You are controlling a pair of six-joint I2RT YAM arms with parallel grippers.
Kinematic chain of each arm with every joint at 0, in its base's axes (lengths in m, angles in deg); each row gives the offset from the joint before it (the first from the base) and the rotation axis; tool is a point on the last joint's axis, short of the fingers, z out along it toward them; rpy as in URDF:
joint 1: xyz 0 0 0.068 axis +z
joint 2: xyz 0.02 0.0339 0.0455 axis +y
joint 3: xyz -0.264 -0.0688 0 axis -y
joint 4: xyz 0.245 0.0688 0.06 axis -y
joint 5: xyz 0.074 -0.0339 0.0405 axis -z
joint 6: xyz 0.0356 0 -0.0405 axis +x
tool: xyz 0 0 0 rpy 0 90 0
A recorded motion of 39 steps. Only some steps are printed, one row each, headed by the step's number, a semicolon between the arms.
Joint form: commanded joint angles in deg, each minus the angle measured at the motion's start. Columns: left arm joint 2, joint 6, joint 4, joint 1, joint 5, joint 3; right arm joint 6, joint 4, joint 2, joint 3, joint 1, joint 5.
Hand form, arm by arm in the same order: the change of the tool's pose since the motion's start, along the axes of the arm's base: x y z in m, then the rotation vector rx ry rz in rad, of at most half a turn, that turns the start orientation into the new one. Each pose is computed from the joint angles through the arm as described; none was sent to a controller.
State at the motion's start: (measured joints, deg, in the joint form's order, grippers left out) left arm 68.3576 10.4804 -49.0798 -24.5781 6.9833 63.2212; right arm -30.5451 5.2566 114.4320 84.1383 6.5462 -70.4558
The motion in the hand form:
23: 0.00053 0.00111 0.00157 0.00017 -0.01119 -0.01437; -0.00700 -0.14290 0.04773 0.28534 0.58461 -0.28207
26: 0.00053 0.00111 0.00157 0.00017 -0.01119 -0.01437; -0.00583 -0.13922 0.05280 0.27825 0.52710 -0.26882
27: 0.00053 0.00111 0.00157 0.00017 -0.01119 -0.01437; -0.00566 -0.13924 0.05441 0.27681 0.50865 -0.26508
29: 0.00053 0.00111 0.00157 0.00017 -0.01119 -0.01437; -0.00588 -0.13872 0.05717 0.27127 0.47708 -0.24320
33: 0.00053 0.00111 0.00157 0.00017 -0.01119 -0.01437; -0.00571 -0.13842 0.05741 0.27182 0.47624 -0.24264
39: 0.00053 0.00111 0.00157 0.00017 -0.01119 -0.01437; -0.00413 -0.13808 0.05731 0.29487 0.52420 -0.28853
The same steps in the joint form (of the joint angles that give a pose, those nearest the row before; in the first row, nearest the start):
23: -0.11 1.14 0.15 0.37 0.48 0.17; 48.54 7.61 -4.35 0.66 -18.73 -7.02
26: -0.11 1.14 0.15 0.37 0.48 0.17; 48.52 10.89 -4.41 0.66 -18.23 -6.97
27: -0.11 1.14 0.15 0.37 0.48 0.17; 48.59 12.02 -4.41 0.66 -18.23 -7.08
29: -0.11 1.14 0.15 0.37 0.48 0.17; 48.54 13.92 -4.42 0.65 -18.18 -8.11
33: -0.11 1.14 0.15 0.37 0.48 0.17; 48.76 14.21 -4.39 0.66 -18.14 -8.09
39: -0.11 1.14 0.15 0.37 0.48 0.17; 52.00 14.25 -4.39 0.66 -18.01 -5.51

